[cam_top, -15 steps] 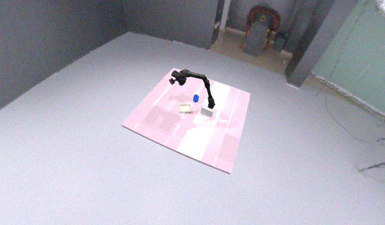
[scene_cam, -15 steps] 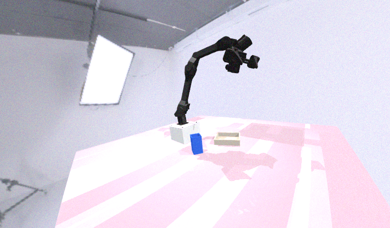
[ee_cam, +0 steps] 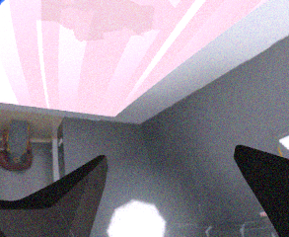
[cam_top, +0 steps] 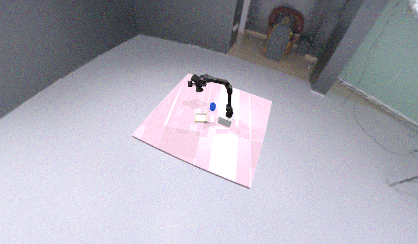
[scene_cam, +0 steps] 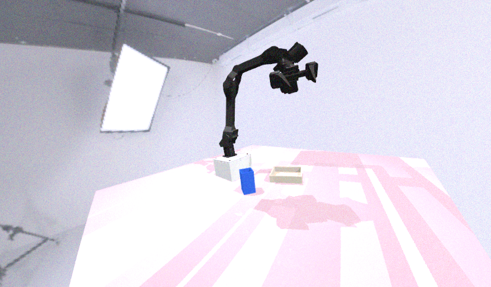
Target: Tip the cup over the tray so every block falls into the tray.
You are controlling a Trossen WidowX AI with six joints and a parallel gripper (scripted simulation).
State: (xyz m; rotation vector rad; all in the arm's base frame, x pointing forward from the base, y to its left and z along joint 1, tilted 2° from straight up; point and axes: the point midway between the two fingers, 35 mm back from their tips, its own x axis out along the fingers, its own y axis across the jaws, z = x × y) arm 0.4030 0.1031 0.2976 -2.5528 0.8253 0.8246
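The teal block is 18 cm behind my gripper tip, 15 cm to the right of it and 35 cm below it. Round my gripper tip: orange block 18 cm behind, 15 cm to the right, 36 cm below; then red block 18 cm behind, 15 cm to the right, 38 cm below; then blue square cup 18 cm behind, 15 cm to the right, 37 cm below.
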